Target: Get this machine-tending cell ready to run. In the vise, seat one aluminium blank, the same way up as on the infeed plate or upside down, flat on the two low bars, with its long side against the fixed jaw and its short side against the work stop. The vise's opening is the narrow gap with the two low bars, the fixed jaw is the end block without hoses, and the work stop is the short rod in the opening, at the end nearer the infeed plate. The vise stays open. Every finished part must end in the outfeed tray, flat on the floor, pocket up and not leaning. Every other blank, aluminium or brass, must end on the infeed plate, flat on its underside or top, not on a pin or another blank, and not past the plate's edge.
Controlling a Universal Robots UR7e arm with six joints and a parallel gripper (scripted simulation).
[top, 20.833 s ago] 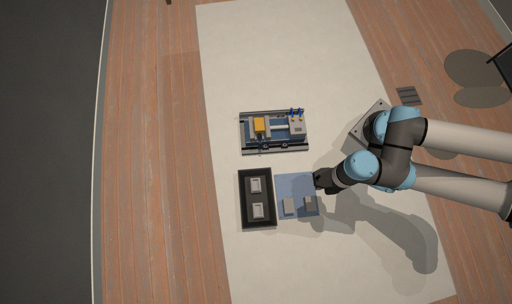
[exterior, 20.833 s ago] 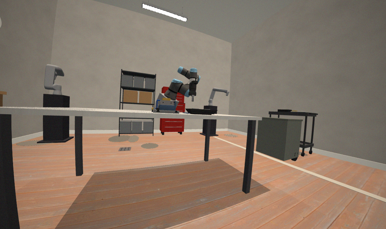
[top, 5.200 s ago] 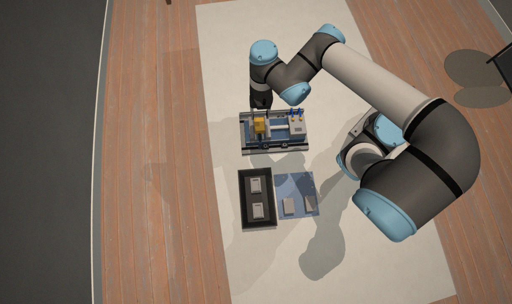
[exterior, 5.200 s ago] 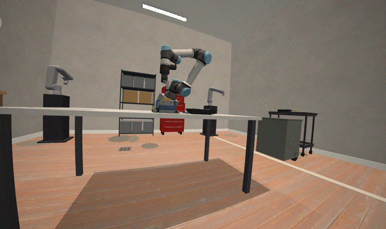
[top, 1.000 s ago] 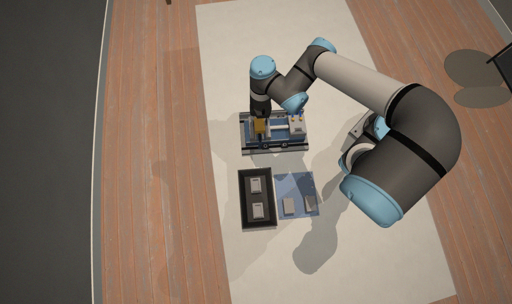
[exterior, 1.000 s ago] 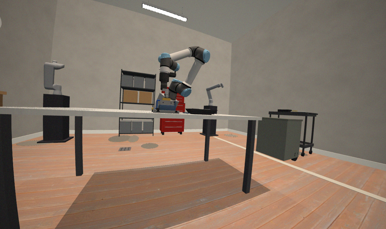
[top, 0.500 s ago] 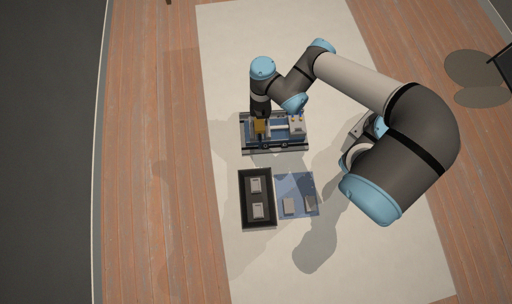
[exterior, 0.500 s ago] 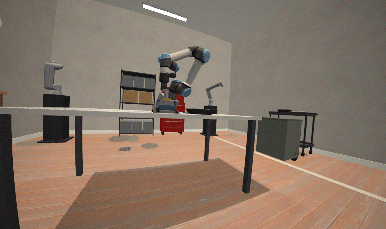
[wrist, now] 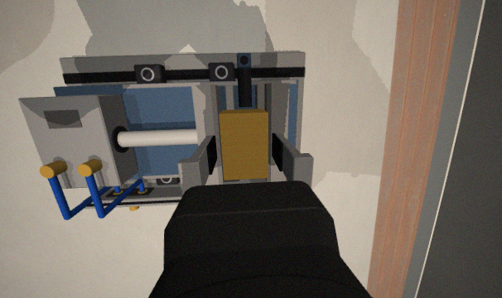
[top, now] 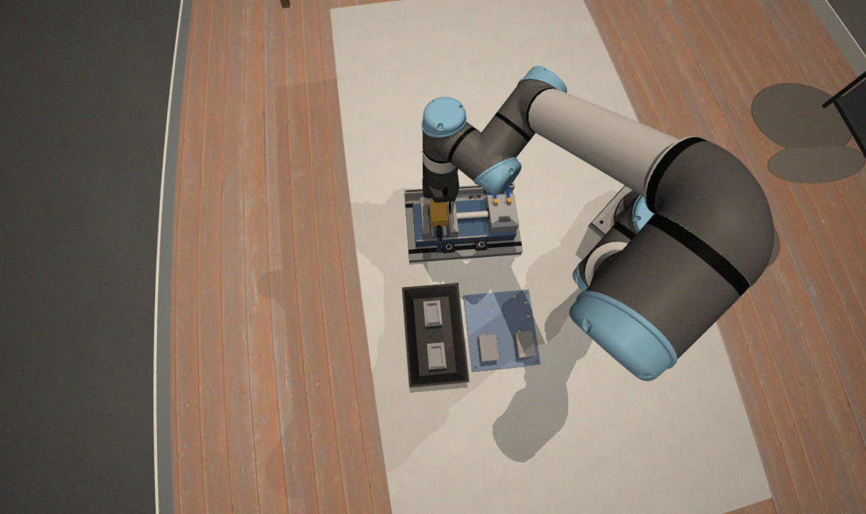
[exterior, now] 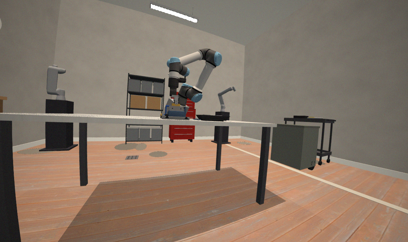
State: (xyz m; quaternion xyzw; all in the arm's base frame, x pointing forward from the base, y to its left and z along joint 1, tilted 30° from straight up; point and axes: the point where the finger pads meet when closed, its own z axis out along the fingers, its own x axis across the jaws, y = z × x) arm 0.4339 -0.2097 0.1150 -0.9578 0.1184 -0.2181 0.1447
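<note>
My gripper is now 3 cm above the brass blank. The rest, counted from my hand: black work stop rod (5 cm to the left, 4 cm below, 1 cm ahead); then moving jaw (5 cm below, 3 cm behind, 1 cm to the left); then fixed jaw (5 cm below, 3 cm ahead).
</note>
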